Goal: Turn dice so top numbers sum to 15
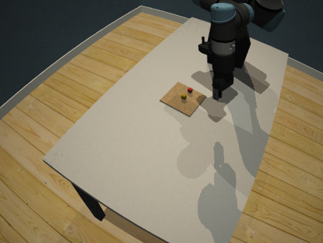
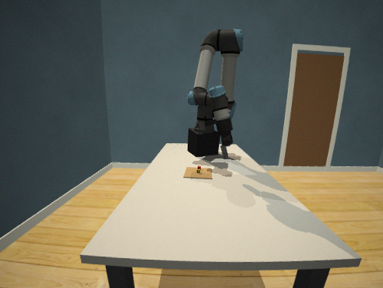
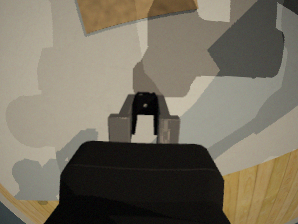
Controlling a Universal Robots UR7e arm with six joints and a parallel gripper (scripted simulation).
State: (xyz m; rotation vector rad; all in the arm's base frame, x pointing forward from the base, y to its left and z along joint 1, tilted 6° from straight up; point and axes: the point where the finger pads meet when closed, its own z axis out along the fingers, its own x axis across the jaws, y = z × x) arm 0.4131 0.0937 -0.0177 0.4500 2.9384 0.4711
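The black die is 1 cm below my hand. Also, from my hand: yellow die: 1 cm behind, 13 cm to the right, 10 cm below; then red die: 6 cm behind, 13 cm to the right, 10 cm below; then brown mat: 2 cm behind, 13 cm to the right, 11 cm below.
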